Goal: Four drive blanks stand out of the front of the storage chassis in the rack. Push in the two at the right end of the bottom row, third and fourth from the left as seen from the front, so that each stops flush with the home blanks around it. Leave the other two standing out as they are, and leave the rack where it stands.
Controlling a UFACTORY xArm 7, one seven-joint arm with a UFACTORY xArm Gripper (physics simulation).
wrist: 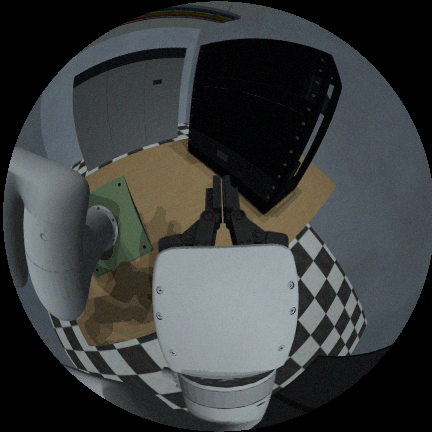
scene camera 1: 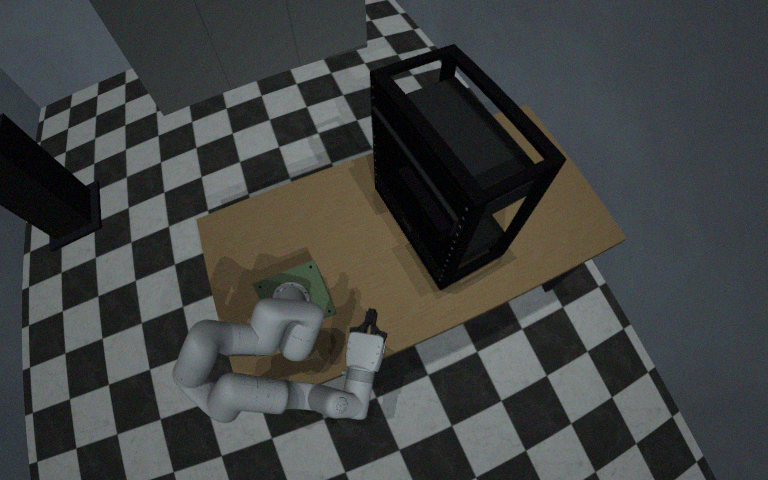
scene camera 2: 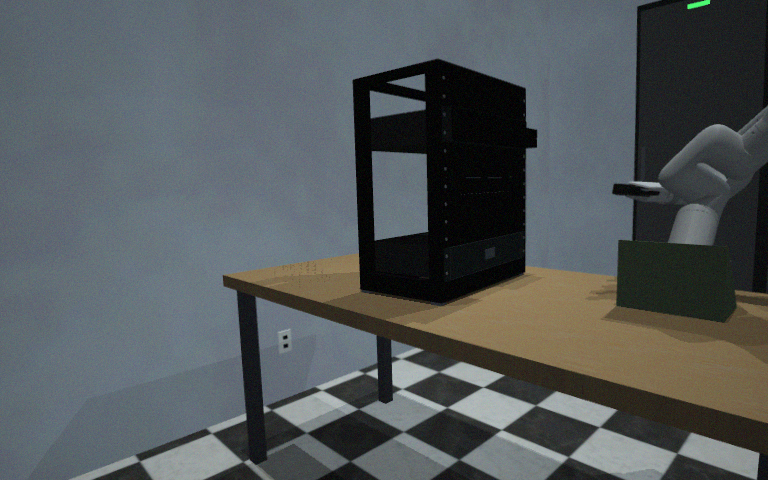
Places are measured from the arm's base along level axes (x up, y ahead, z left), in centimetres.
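Where they show: gripper, fingertip midpoint: (wrist: 220,184) (scene camera 1: 372,309) (scene camera 2: 614,189); arm's base, origin of the base link: (wrist: 98,228) (scene camera 1: 290,298) (scene camera 2: 682,270).
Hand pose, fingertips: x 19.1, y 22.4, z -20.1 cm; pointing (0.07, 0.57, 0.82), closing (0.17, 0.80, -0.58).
Each offset is from my fingertips to the centre of the thing. "spot": to the spot under its first point. Level surfaces: height alone.
The black rack (scene camera 1: 506,113) (scene camera 2: 434,198) (wrist: 287,165) stands upright on the table. The storage chassis (scene camera 1: 461,127) (scene camera 2: 399,133) is in its upper part. In the second scene view a small dark block @[spot: dx +16.1, dy +21.5, dz +10.4 cm] (scene camera 2: 531,138) juts out of the front, past the far post, at chassis height; I cannot tell which drive blank or blanks it is. The front is too dark to make out the single blanks in the scene views or the wrist view. My gripper (scene camera 1: 371,311) (scene camera 2: 616,189) (wrist: 220,184) is shut and empty, in front of the rack and well apart from it.
The wooden table @[dx -28.3 cm] (scene camera 1: 254,226) (scene camera 2: 566,333) (wrist: 155,165) carries the rack and the green arm base (scene camera 1: 317,280) (scene camera 2: 673,283) (wrist: 132,225). Lower panels, one with a small light label @[spot: dx -17.8, dy +25.5, dz +28.4 cm] (scene camera 2: 489,253), sit below the chassis. A tall cabinet (scene camera 1: 249,45) (wrist: 130,105) stands beyond the table.
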